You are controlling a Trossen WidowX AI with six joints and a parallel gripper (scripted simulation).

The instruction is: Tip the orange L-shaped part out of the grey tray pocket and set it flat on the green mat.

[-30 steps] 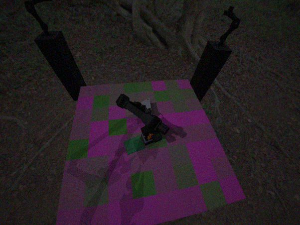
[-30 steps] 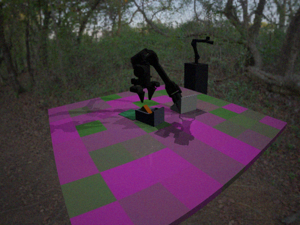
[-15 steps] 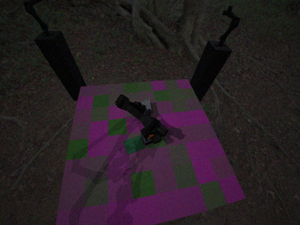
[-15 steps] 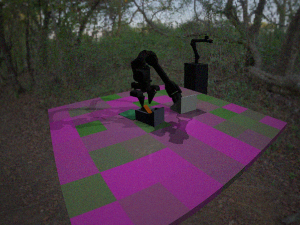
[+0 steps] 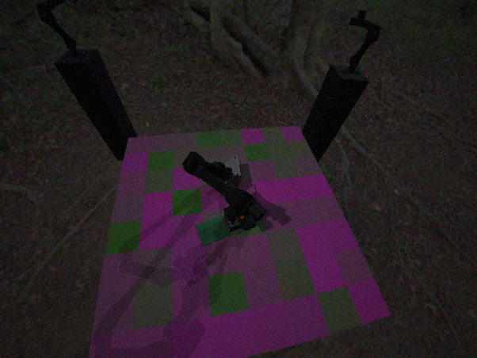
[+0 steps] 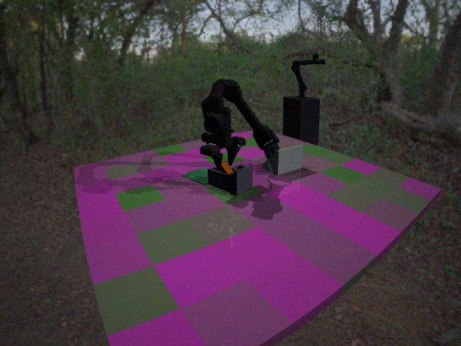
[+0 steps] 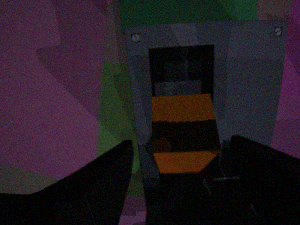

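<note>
Now: gripper tip 30 mm past the orange L-shaped part, 30 mm to the right of it and 40 mm above it. Also, from my gripper tip: green mat: 30 mm ahead, 140 mm to the right, 90 mm below.
</note>
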